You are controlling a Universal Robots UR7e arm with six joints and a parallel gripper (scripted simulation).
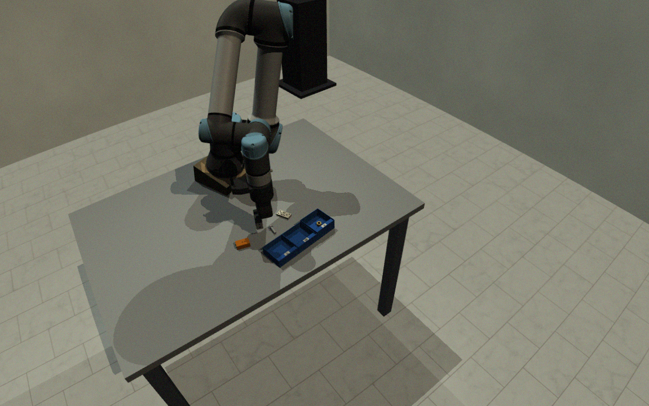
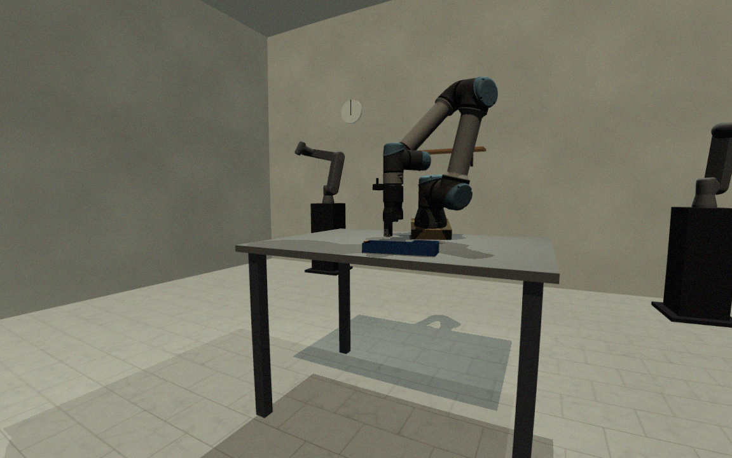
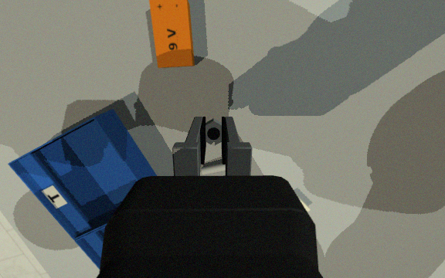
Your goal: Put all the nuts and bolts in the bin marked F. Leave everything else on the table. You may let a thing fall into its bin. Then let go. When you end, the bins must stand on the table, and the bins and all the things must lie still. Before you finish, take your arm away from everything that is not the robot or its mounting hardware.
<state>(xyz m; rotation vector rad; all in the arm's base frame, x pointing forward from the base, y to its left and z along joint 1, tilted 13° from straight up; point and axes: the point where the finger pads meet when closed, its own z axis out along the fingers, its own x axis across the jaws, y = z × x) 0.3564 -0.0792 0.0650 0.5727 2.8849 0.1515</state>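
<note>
The brass nut is 100 mm ahead of my hand, 180 mm to the left of it and 50 mm below it. From my hand the other things lie so: grey bolt 10 mm ahead, 40 mm to the left, 50 mm below; then orange 9 V battery 80 mm to the right, 50 mm below; then grey nut 20 mm below.
</note>
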